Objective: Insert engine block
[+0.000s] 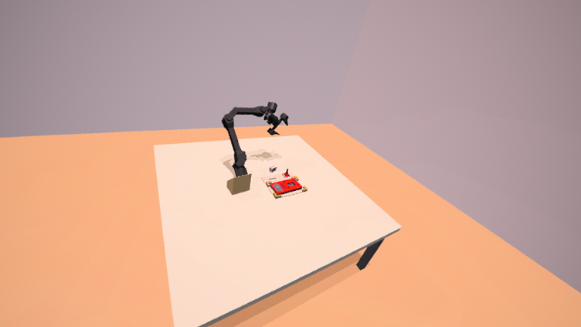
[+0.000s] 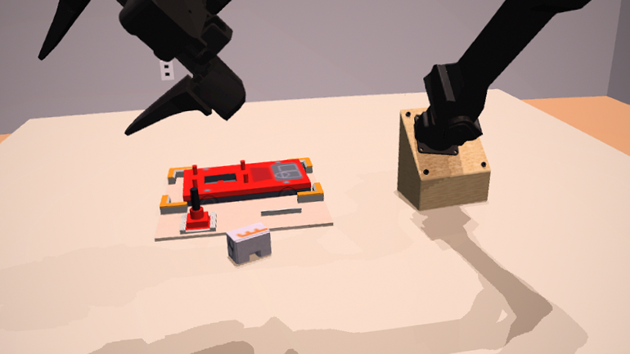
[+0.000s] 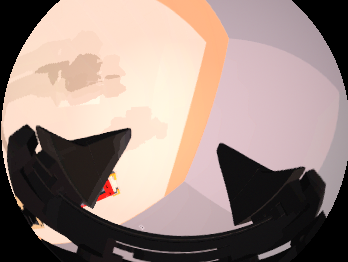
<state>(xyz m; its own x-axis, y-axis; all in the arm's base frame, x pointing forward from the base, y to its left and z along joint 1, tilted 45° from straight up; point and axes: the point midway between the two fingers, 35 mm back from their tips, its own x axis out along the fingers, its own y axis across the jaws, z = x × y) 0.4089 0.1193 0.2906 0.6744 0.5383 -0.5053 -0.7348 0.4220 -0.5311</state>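
The grey engine block lies 240 mm below my gripper tip, 150 mm to the right of it and 130 mm behind it. Round my gripper tip: black post (240 mm to the right, 220 mm below, 50 mm behind); pale plate (340 mm to the right, 240 mm below, 110 mm behind).
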